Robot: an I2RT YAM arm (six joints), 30 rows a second.
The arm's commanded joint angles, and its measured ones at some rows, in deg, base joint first. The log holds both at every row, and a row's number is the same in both.
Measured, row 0:
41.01, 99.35, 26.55, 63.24, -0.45, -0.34
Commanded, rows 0 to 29:
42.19, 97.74, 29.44, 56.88, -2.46, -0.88
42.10, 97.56, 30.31, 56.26, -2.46, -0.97
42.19, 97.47, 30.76, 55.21, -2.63, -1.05
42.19, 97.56, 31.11, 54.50, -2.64, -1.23
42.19, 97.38, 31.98, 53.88, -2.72, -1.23
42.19, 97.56, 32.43, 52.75, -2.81, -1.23
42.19, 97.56, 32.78, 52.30, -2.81, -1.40
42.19, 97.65, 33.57, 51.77, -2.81, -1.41
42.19, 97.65, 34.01, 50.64, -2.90, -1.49
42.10, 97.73, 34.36, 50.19, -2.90, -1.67
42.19, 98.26, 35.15, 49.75, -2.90, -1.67
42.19, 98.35, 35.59, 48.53, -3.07, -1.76
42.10, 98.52, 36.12, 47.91, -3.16, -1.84
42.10, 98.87, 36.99, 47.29, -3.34, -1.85
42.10, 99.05, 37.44, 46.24, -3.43, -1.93
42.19, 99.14, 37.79, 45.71, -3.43, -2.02
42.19, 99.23, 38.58, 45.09, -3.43, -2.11
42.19, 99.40, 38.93, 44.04, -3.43, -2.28
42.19, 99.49, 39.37, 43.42, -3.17, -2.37
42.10, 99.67, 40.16, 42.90, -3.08, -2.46
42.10, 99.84, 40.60, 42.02, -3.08, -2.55
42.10, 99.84, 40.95, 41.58, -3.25, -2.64
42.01, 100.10, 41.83, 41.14, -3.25, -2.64
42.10, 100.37, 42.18, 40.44, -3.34, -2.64
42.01, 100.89, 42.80, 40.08, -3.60, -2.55
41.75, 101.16, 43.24, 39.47, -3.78, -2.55
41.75, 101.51, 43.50, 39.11, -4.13, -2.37
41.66, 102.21, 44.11, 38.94, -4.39, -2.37
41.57, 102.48, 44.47, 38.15, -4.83, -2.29
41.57, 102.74, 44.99, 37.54, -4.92, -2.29
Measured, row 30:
41.17, 100.90, 41.67, 40.42, -2.57, -2.61
